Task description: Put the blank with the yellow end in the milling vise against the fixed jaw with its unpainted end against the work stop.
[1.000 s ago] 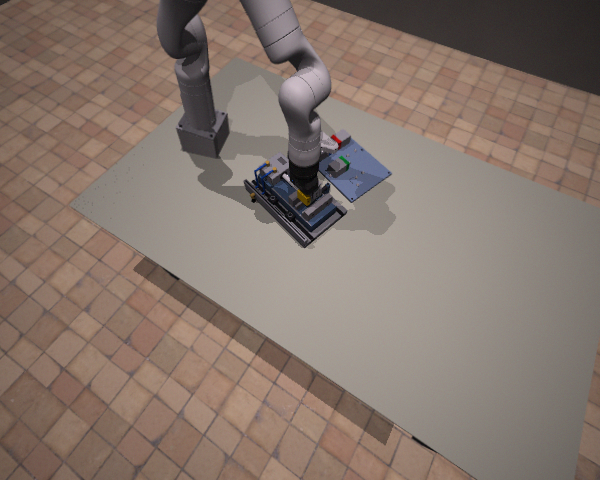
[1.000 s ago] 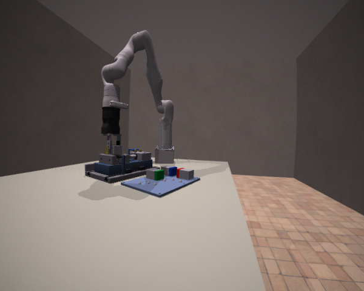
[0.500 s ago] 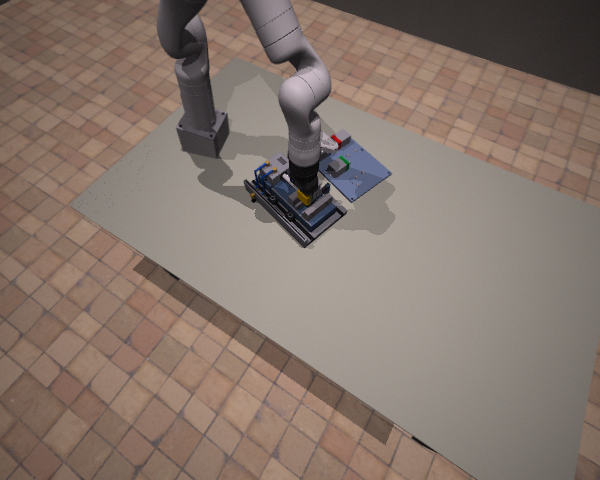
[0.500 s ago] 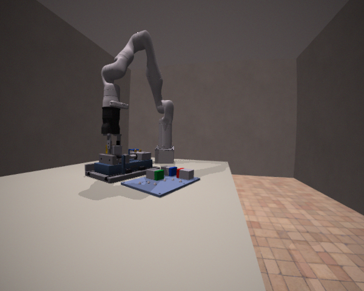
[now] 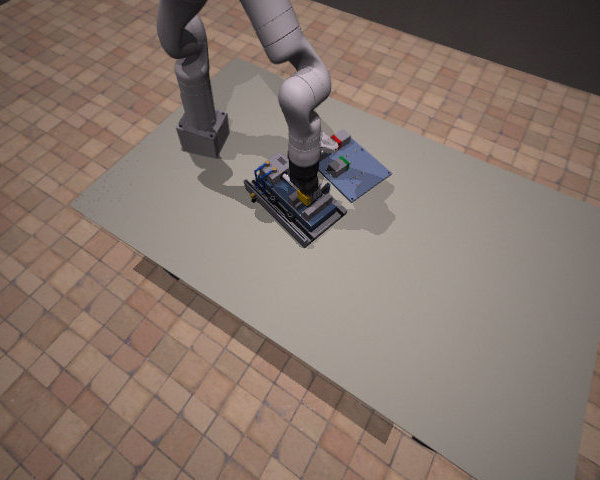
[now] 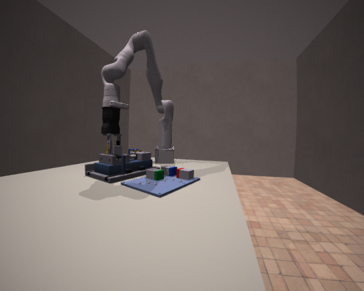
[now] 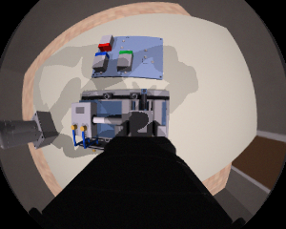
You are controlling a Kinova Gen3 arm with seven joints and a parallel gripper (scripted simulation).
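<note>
Now: hand 20 mm above the yellow-ended blank. Round my hand: green-ended blank: 200 mm to the left, 110 mm below, 30 mm behind; then fixed jaw: 60 mm below, 40 mm ahead; then milling vise: 100 mm below, 60 mm behind, 10 mm to the left.
</note>
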